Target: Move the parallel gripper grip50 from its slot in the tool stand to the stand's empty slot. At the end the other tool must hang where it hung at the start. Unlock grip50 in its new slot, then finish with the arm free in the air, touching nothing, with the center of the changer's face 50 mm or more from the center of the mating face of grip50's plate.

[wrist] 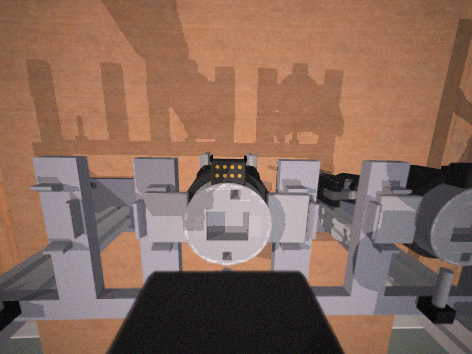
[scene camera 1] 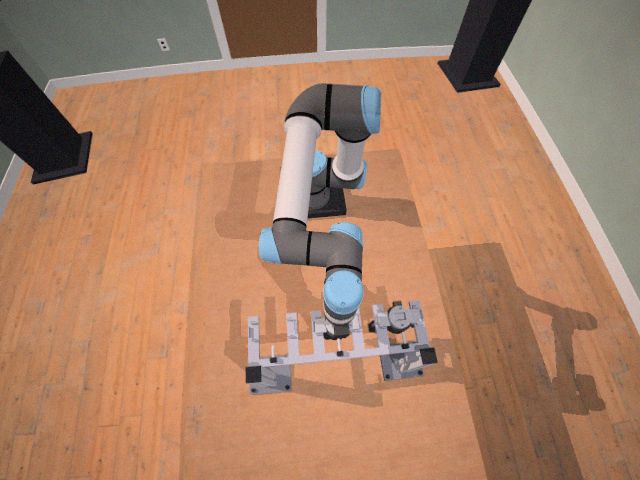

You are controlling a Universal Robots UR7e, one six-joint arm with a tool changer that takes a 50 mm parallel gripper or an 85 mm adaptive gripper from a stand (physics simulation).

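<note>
The tool stand has three slots. The left slot in the scene view, between its two left posts, is empty. The parallel gripper grip50 hangs in the middle slot, with its round plate face uncovered and both side lugs on the posts. Its two fingertips stand apart and it looks open and empty. The arm hides most of it in the scene view. The changer, a black block at the wrist view's bottom edge, is above and apart from the plate. The other tool hangs in the right slot.
The arm's blue-capped wrist is over the middle slot. Upright pins stand at the slots, one near the other tool. The stand's feet rest on the floor. Dark pillars stand farther off at both sides.
</note>
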